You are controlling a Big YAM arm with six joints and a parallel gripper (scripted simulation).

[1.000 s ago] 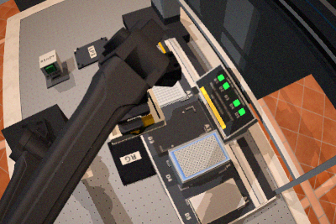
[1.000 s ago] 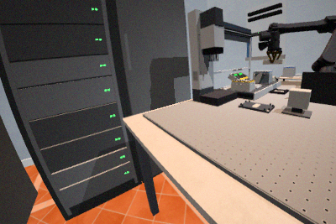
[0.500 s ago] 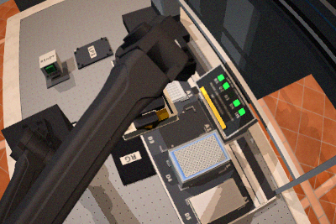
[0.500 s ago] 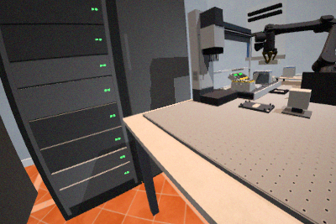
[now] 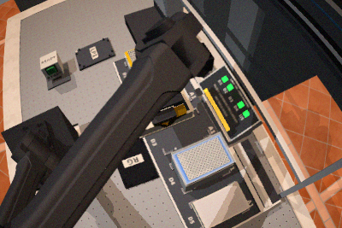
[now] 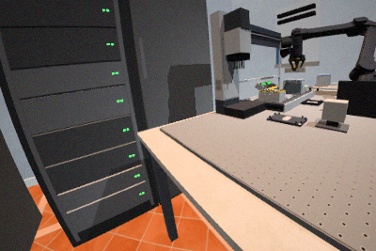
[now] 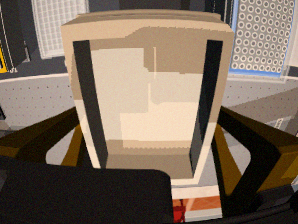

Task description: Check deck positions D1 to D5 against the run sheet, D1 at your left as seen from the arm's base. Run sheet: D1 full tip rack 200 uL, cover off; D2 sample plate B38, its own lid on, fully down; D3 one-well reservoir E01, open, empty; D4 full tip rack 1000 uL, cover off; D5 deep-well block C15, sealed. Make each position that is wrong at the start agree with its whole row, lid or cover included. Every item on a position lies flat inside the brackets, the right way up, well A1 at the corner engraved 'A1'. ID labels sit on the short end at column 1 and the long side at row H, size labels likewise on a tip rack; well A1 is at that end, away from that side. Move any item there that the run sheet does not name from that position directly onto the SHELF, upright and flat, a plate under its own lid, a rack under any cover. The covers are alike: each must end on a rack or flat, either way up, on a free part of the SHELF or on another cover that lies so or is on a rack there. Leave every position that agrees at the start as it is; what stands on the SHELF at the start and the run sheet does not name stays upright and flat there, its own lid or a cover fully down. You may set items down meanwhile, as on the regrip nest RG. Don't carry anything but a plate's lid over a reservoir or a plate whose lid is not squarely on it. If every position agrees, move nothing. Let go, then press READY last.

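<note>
The blue-framed tip rack is 70 mm ahead of my hand, 110 mm to the right of it and 110 mm below it. Also, from my hand: one-well reservoir: 10 mm below; then yellow-framed tip rack: 40 mm ahead, 260 mm to the left, 140 mm below; then black regrip nest: 100 mm behind, 20 mm to the right, 220 mm below.
</note>
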